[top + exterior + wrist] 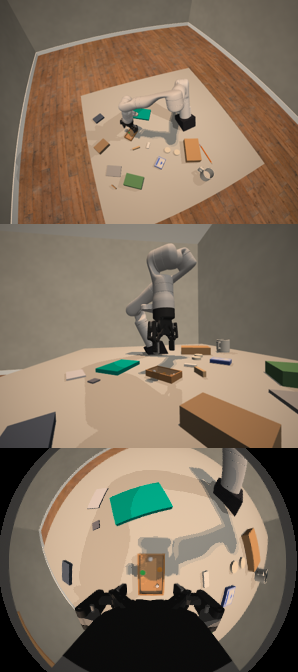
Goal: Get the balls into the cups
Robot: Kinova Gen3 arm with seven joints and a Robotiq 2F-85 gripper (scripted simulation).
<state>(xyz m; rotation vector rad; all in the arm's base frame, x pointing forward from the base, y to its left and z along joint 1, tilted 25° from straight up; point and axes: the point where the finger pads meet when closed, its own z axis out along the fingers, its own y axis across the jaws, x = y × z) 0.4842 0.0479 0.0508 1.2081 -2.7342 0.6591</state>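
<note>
Right now my hand is 1 cm past the covered wooden puzzle, 1 cm to the left of it and 9 cm above it. Round my hand: teal slab: 13 cm behind, 19 cm to the right, 9 cm below; white block: 12 cm behind, 13 cm to the left, 9 cm below; small wooden block: 2 cm behind, 13 cm to the left, 8 cm below.
</note>
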